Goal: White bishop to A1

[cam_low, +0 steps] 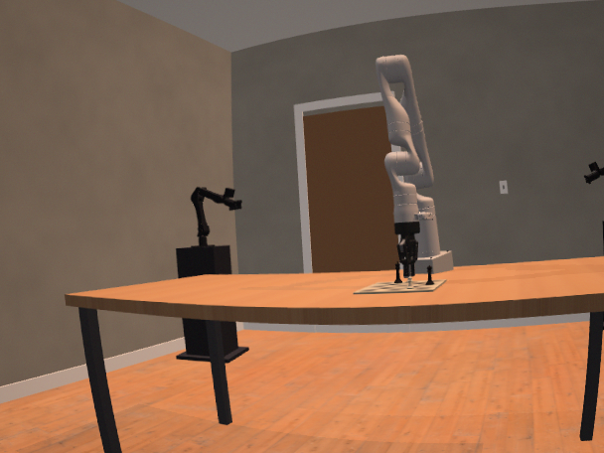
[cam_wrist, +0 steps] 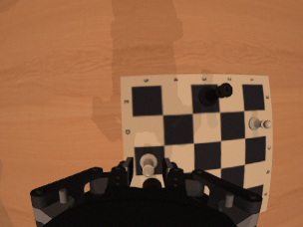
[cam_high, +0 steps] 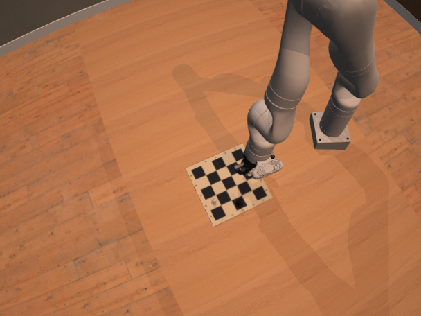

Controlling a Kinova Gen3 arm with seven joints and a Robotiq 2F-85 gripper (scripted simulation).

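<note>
My gripper is now 80 mm short of the chessboard, 40 mm above it and 20 mm to the left of it. Round my hand: white piece 160 mm ahead, 20 mm below, 10 mm to the left.
</note>
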